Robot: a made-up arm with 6 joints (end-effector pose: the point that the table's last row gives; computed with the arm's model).
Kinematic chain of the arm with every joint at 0, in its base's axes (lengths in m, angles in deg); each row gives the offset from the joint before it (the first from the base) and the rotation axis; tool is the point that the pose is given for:
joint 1: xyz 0 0 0.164 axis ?
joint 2: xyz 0 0 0 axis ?
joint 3: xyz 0 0 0.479 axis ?
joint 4: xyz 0 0 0 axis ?
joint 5: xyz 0.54 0 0 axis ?
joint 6: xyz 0 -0.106 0 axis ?
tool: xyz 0 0 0
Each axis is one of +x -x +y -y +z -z.
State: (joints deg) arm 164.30 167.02 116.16 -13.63 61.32 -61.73
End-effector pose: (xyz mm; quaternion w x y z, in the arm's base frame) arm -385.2 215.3 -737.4 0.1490 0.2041 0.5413 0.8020
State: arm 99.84 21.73 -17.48 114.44 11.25 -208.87
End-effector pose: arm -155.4 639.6 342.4 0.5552 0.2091 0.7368 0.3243
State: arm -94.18 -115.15 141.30 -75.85 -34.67 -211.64
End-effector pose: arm 22.3 660.2 -540.5 0.8342 0.3019 0.4615 0.0049
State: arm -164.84 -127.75 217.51 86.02 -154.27 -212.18
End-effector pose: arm -166.4 -37.5 -164.4 0.4901 0.7920 0.2392 0.2743
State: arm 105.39 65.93 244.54 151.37 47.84 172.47
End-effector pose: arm -62.2 -124.7 321.7 0.0216 0.6444 -0.5800 0.4979
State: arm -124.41 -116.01 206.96 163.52 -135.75 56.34
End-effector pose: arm 73.3 -72.9 -347.3 0.6641 -0.1582 -0.7306 0.0151
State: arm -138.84 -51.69 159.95 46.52 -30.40 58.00
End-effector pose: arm 550.7 578.3 112.2 0.6624 0.5343 0.3959 0.3448
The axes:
joint 1: +z
joint 2: +y
joint 3: -y
joint 4: -x
joint 5: -y
joint 6: -x

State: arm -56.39 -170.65 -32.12 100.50 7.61 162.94
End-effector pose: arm -289.2 470.0 -29.1 0.5888 -0.0799 -0.6390 0.4885
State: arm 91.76 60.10 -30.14 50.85 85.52 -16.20
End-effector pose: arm 51.7 497.0 -137.6 0.3223 0.0077 0.1477 0.9350
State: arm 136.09 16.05 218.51 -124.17 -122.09 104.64
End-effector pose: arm 247.0 -320.4 499.1 0.0981 -0.0705 0.8884 0.4430
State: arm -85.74 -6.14 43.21 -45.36 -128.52 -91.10
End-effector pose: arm -47.7 -362.3 1000.8 0.2593 0.8431 0.1547 -0.4450
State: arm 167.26 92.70 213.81 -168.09 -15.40 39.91
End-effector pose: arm -235.7 -53.0 615.1 0.8145 -0.4266 -0.2794 -0.2767
